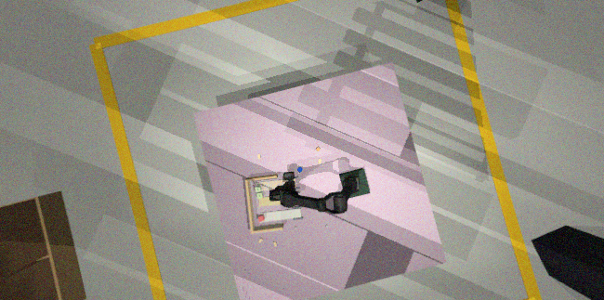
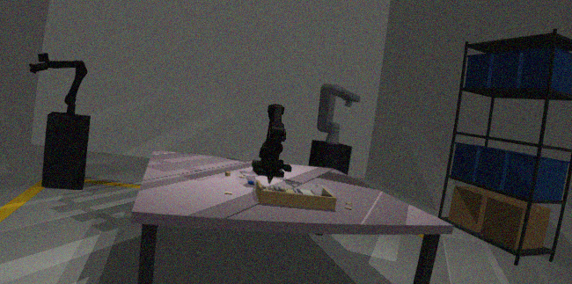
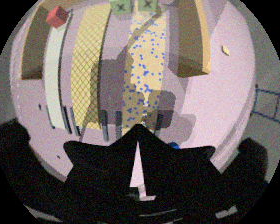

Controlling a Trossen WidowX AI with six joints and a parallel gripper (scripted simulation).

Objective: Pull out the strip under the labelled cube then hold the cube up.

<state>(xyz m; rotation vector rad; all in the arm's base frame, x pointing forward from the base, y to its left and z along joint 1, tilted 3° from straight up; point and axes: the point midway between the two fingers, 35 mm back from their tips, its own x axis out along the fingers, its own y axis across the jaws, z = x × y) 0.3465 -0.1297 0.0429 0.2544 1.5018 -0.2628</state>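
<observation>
The small blue round object is 90 mm behind my gripper tip, 60 mm to the right of it and 20 mm below it.
</observation>
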